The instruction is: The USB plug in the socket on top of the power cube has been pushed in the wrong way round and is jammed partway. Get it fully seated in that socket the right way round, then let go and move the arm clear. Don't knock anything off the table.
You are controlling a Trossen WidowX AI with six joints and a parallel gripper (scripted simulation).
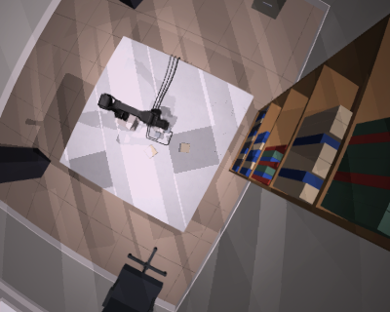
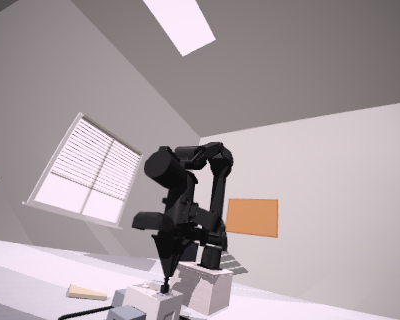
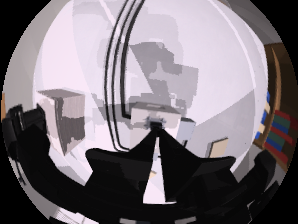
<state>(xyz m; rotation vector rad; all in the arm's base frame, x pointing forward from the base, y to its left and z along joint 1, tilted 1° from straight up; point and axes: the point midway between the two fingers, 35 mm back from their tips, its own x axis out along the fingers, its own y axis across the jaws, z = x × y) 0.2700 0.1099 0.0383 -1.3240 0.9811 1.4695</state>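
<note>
Now: the black USB plug 2 cm below my gripper tip.
</note>
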